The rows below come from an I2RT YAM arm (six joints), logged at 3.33 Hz.
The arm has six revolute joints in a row. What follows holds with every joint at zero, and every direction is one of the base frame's.
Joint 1 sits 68.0 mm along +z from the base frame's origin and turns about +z.
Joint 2 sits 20.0 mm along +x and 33.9 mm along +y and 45.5 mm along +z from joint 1 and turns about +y.
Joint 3 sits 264.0 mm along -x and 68.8 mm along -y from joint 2 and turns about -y.
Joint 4 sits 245.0 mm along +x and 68.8 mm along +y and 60.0 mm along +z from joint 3 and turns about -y.
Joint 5 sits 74.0 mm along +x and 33.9 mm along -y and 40.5 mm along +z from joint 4 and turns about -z.
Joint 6 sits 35.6 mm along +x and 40.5 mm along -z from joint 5 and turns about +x.
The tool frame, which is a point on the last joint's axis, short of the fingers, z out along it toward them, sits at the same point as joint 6; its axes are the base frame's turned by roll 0.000, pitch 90.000 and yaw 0.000 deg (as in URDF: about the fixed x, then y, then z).
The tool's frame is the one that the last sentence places.
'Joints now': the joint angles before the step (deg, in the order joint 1, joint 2, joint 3, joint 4, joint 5, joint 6). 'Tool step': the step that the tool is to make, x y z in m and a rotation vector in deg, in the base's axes. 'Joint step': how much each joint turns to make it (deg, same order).
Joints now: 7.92 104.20 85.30 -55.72 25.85 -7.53
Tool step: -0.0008 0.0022 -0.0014 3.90 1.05 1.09
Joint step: -0.01 0.03 0.00 -0.47 -4.16 -0.02
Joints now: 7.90 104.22 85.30 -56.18 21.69 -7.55
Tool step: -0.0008 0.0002 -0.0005 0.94 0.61 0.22
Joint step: -0.05 0.01 0.00 -0.47 -1.05 0.00
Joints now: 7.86 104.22 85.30 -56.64 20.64 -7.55
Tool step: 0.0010 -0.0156 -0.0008 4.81 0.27 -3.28
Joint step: -2.89 0.01 0.05 -0.29 -4.56 1.65
